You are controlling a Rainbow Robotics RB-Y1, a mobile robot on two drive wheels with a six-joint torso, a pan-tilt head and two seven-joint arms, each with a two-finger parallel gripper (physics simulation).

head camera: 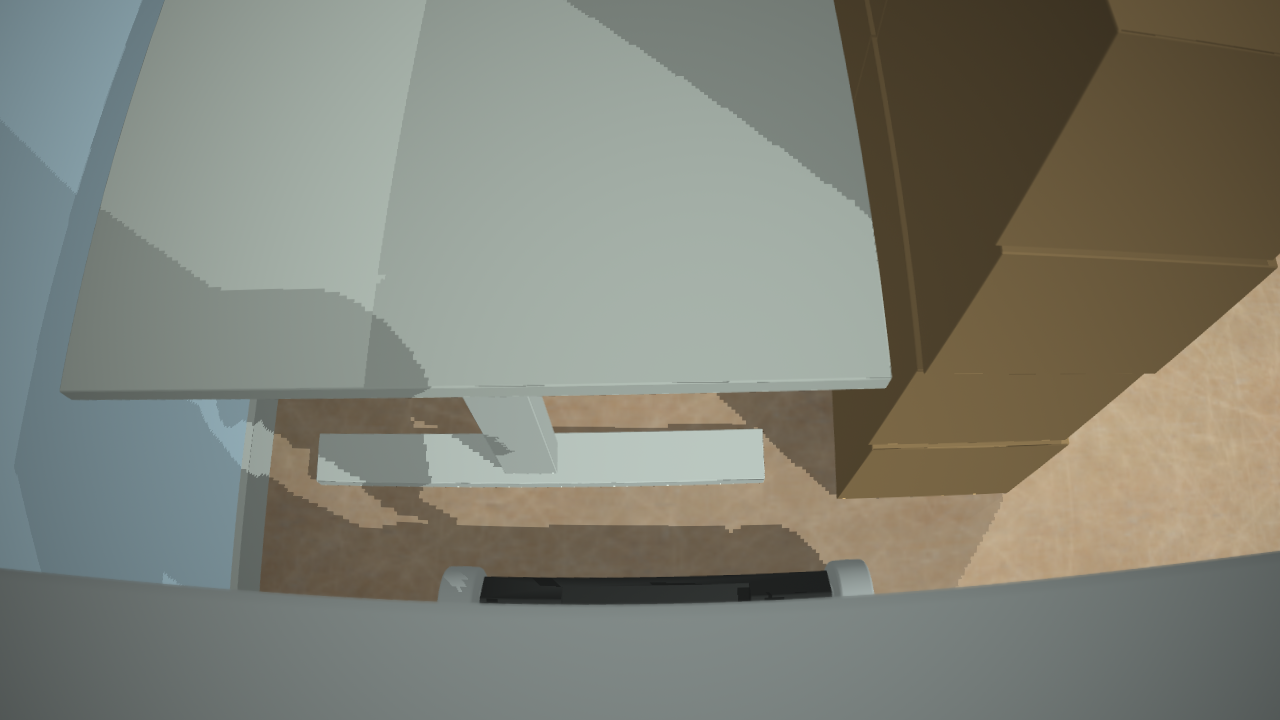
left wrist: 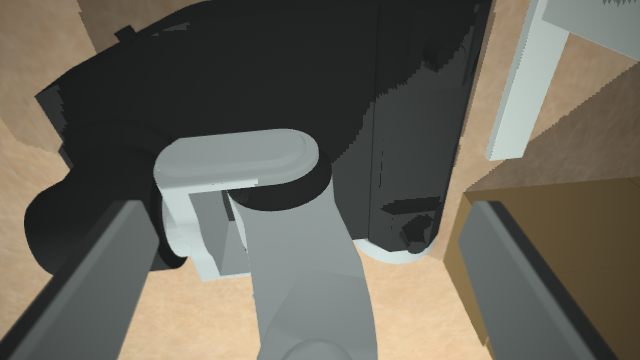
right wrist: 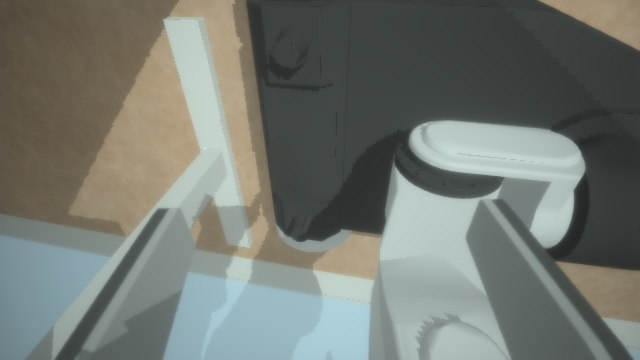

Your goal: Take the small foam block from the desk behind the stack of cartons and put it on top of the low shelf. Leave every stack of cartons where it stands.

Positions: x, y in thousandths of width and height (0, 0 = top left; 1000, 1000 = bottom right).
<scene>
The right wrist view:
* right gripper: 515, 618
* grey desk: 334, 482
</scene>
